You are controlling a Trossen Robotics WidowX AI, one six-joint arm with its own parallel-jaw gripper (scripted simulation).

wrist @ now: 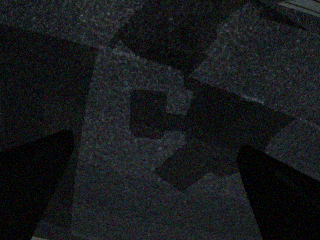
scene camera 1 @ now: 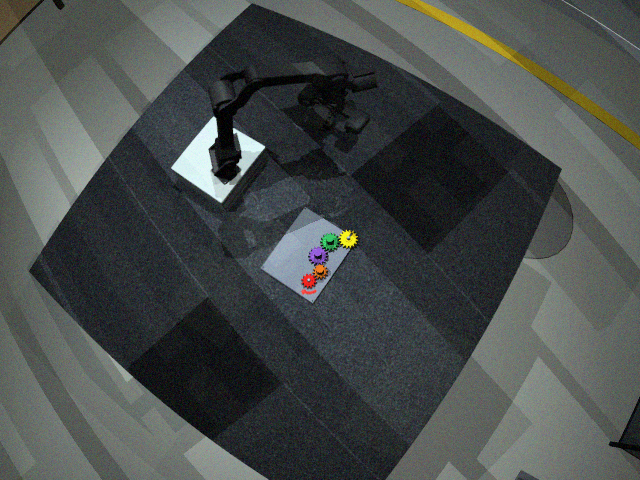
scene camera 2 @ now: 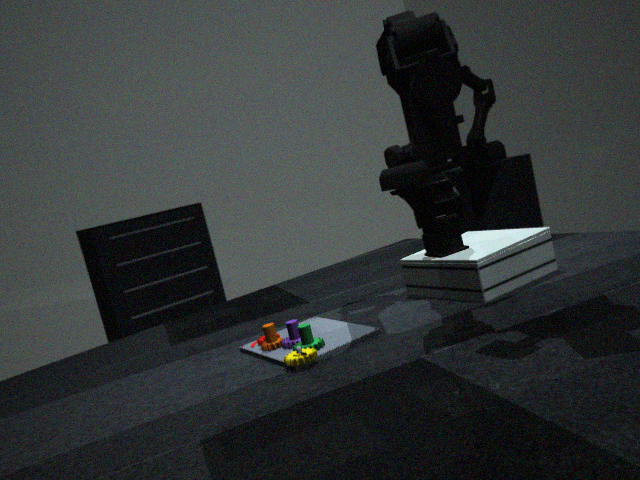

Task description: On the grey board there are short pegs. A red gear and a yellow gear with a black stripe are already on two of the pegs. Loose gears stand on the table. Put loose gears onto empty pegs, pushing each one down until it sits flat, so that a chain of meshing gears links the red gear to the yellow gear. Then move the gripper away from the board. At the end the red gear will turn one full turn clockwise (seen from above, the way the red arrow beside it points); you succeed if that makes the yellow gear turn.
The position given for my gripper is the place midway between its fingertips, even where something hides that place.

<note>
My gripper [scene camera 2: 456,226] is open, with nothing in its grasp.
My gripper is seen too in the wrist view [wrist: 157,146].
</note>
